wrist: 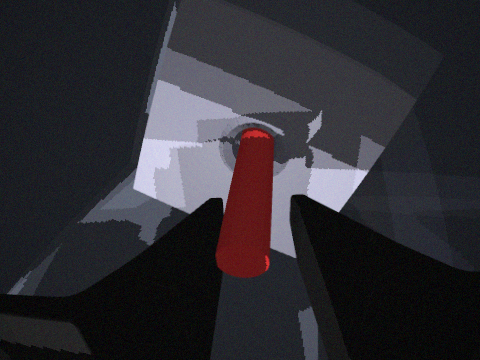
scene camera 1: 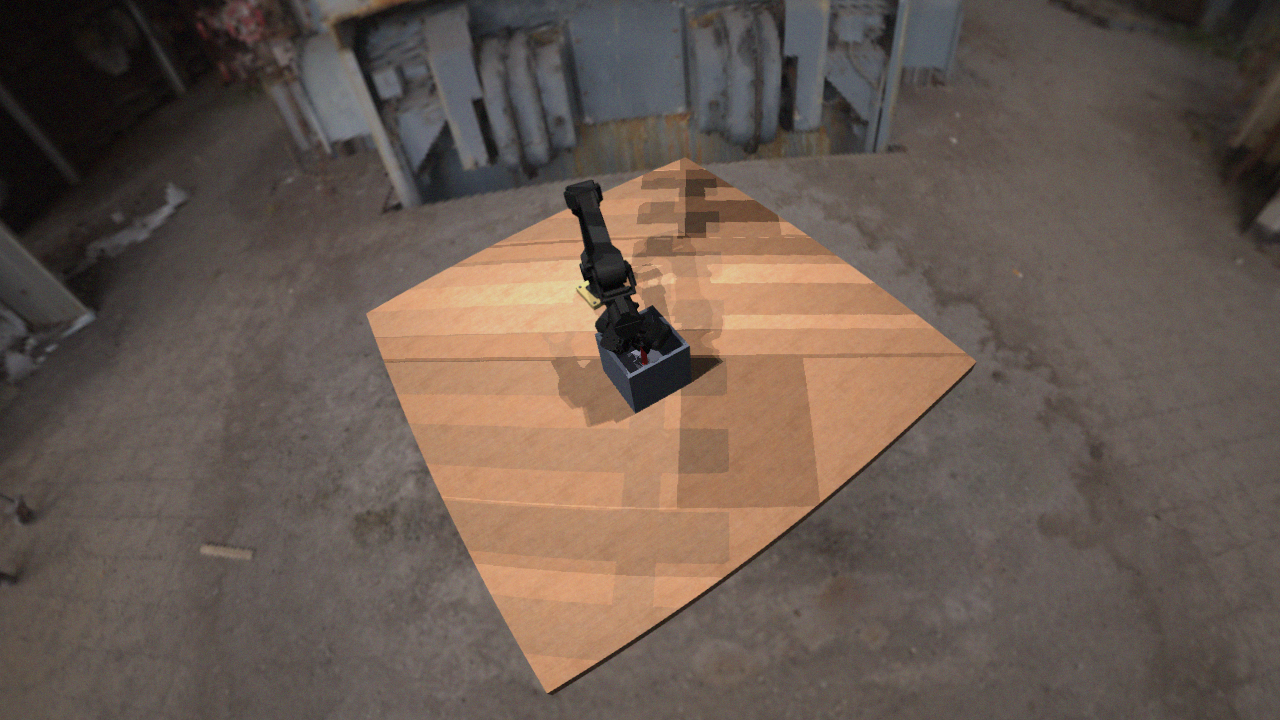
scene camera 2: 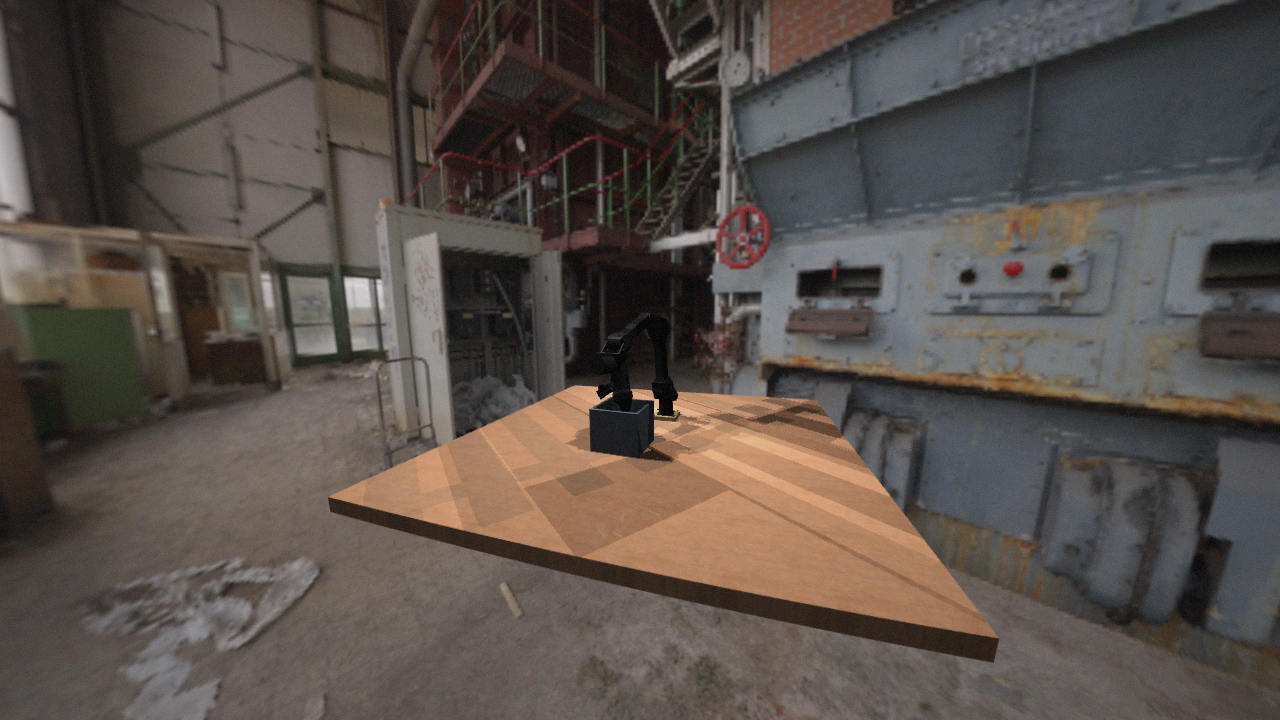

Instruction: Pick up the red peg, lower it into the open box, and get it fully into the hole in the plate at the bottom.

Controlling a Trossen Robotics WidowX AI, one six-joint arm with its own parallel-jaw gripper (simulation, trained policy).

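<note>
My gripper (scene camera 1: 644, 351) is visible, and the other views have the gripper (wrist: 256, 209) and the gripper (scene camera 2: 625, 419) too. There's a dark grey box (scene camera 1: 644, 387), which is also the box (wrist: 84, 84) and the box (scene camera 2: 628, 434). I see a red peg (wrist: 244, 248) as well, though scene camera 2 misses the peg, hidden by the dark grey box. Then there's a plate (wrist: 331, 117), and scene camera 2 does not show the plate, hidden by the dark grey box.
</note>
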